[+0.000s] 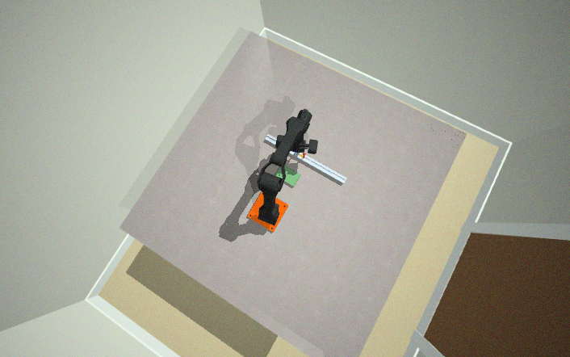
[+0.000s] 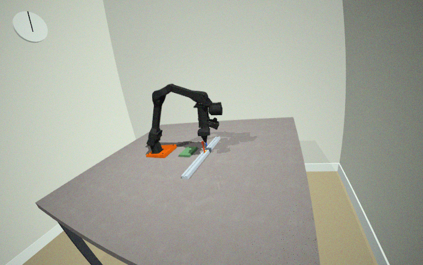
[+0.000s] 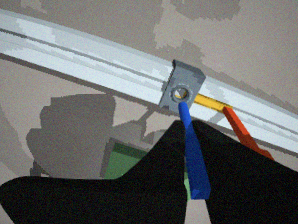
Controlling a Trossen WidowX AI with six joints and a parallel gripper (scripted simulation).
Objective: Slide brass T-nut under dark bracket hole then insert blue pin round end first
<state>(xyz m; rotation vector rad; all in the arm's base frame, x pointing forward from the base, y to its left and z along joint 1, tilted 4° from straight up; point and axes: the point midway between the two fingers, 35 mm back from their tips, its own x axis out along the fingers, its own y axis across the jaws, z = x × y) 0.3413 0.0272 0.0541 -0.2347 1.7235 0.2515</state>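
Right now my gripper tip is 20 mm to the left of the brass T-nut and 20 mm above it. Also, from my gripper tip: blue pin (right at my gripper tip); green tray (130 mm behind, 10 mm to the left, 50 mm below); aluminum rail (20 mm to the right, 50 mm below).
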